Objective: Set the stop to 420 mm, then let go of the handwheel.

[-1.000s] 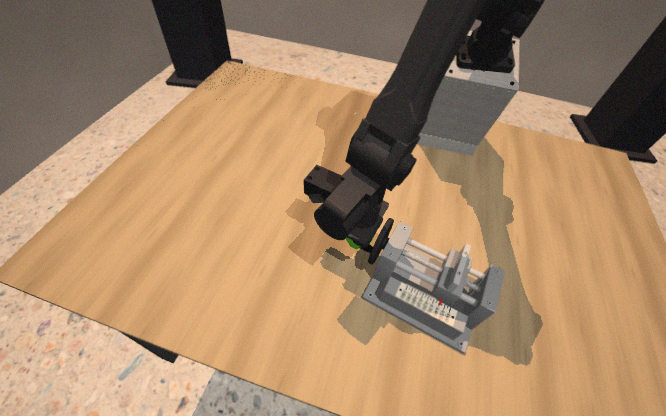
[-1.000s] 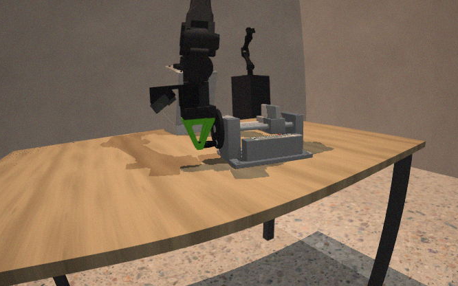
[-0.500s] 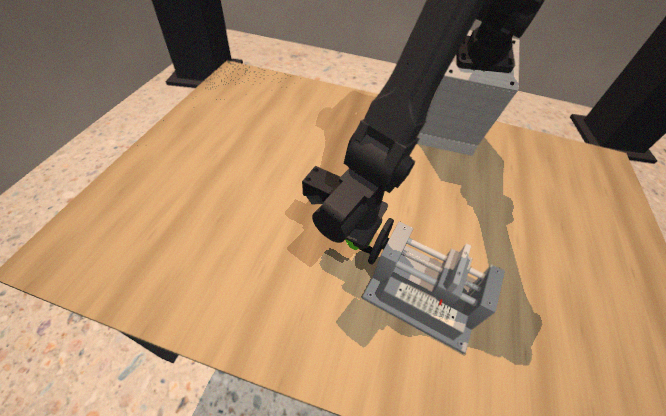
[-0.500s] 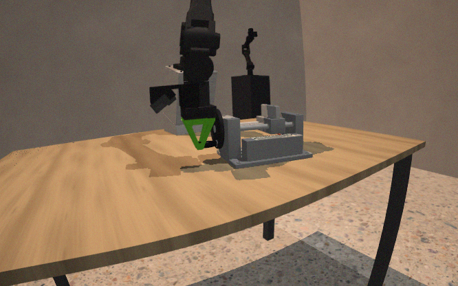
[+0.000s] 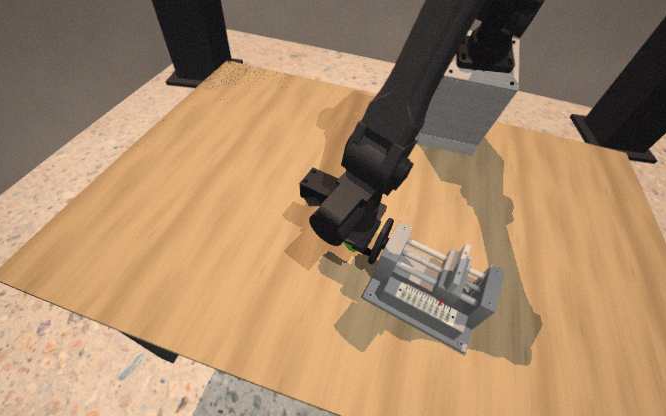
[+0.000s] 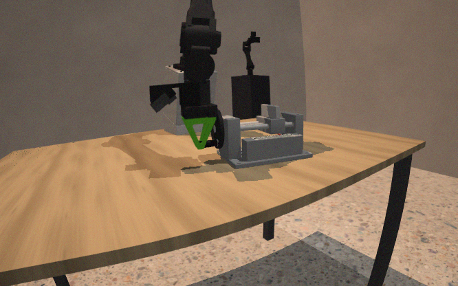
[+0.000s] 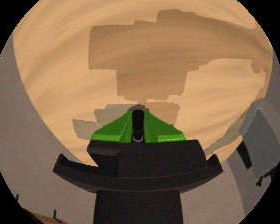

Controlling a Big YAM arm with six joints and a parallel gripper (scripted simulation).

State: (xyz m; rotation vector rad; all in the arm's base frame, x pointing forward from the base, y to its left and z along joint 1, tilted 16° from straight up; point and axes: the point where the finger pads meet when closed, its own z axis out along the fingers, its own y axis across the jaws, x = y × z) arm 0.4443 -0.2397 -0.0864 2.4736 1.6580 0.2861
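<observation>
Now: hand 1 cm short of the black handwheel, 3 cm to the right of it and 1 cm below it. The rest, counted from my hand: sliding stop block: 7 cm ahead, 17 cm to the left, 5 cm above.
</observation>
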